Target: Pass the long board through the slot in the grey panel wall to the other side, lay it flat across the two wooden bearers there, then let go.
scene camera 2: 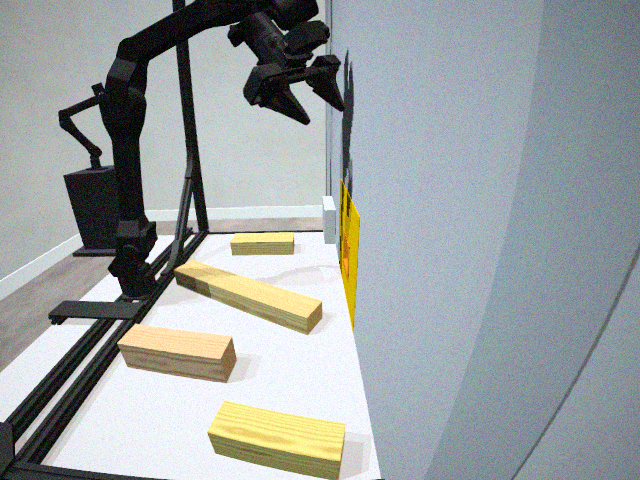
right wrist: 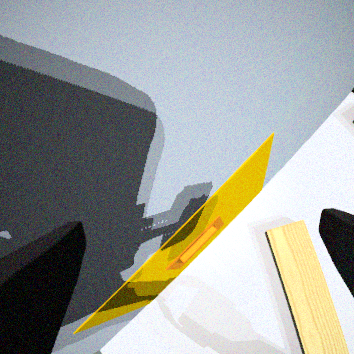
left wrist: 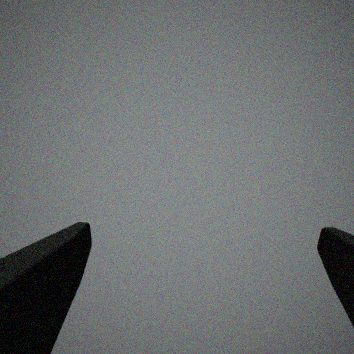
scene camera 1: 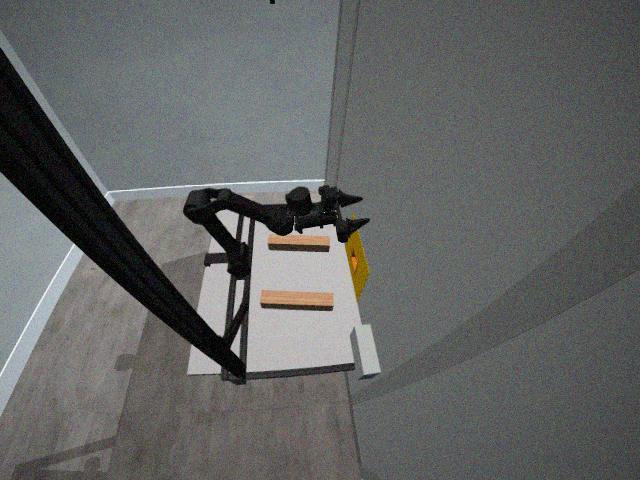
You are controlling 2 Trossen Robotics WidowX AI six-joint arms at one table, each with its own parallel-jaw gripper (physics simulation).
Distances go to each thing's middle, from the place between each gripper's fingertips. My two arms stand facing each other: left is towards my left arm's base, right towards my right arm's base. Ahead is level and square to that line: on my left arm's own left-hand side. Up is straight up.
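Grey block (scene camera 1: pixel 366 362), measured from my left hand: 290 mm below, 340 mm behind, 20 mm to the right.
Measured from my right hand, the block is 300 mm below, 350 mm behind and 70 mm to the left.
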